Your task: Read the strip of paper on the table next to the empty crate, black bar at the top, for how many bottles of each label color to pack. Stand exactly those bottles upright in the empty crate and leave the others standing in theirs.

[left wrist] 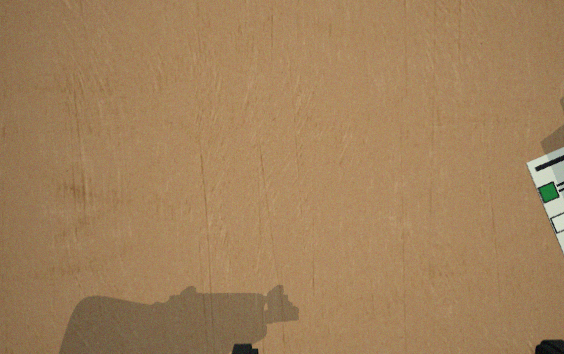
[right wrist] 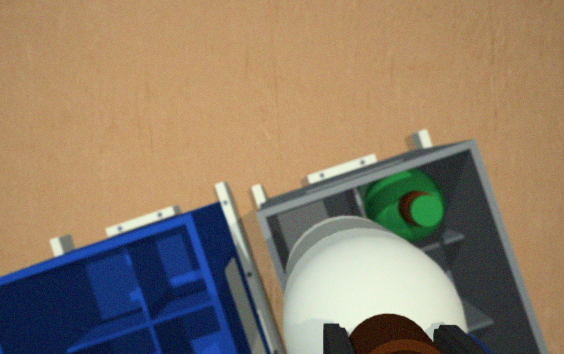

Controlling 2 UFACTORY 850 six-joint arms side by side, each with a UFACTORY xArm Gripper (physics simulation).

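The paper strip (left wrist: 554, 205) shows in part at the right edge of the left wrist view, with a black bar, a green square and a white square below it; its counts are cut off. My left gripper (left wrist: 397, 348) is open and empty above the table. My right gripper (right wrist: 392, 336) is shut on the brown neck of a white bottle (right wrist: 370, 275), held upright above the grey crate (right wrist: 505, 240). A green bottle (right wrist: 390, 200) stands in a far compartment of that crate. The blue crate (right wrist: 202, 260) is at the left; its visible compartments are empty.
White brackets (right wrist: 235, 225) stand between the two crates, and more line their far sides. Dividers split both crates. A small blue edge (right wrist: 481, 345) shows beside the right fingers. An arm's shadow (left wrist: 175, 320) lies on the table in the left wrist view.
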